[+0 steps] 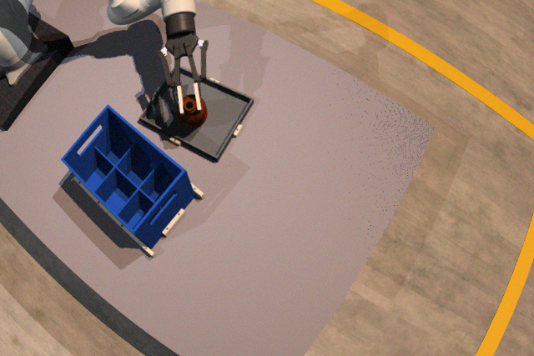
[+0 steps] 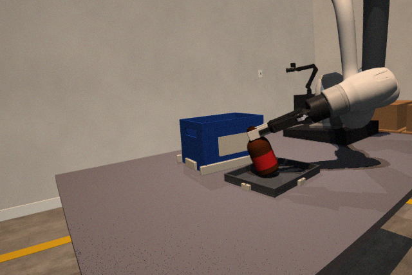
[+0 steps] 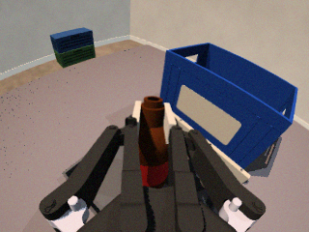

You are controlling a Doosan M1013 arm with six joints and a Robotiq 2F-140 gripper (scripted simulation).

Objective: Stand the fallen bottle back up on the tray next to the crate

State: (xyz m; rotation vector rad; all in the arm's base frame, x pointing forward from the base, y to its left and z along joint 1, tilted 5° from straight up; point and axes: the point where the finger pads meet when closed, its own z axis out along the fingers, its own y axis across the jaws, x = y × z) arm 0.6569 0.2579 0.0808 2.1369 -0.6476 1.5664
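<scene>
The bottle lies 60 mm below my hand. The rest, counted from my hand: dark tray (30 mm behind, 30 mm to the left, 130 mm below); then blue crate (10 mm ahead, 240 mm to the right, 60 mm below).
</scene>
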